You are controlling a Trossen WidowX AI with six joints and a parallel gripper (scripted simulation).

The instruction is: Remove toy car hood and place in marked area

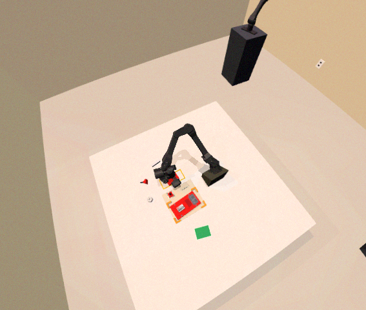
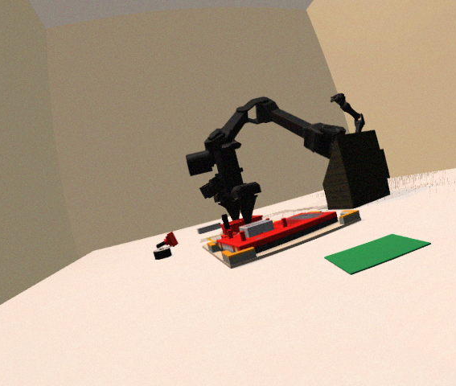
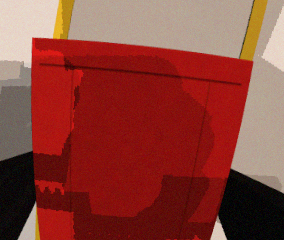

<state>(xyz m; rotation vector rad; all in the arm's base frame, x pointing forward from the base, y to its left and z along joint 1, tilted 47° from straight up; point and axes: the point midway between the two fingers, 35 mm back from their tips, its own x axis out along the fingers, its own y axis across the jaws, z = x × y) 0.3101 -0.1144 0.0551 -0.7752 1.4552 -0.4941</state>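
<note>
Now: gripper tip 10 mm below the hood. From my gripper tip the other things lie so: green patch (40 mm behind, 430 mm to the left, 10 mm below); grey bar (70 mm ahead, 180 mm to the right); black wheel (210 mm ahead, 70 mm to the left, 10 mm below).
</note>
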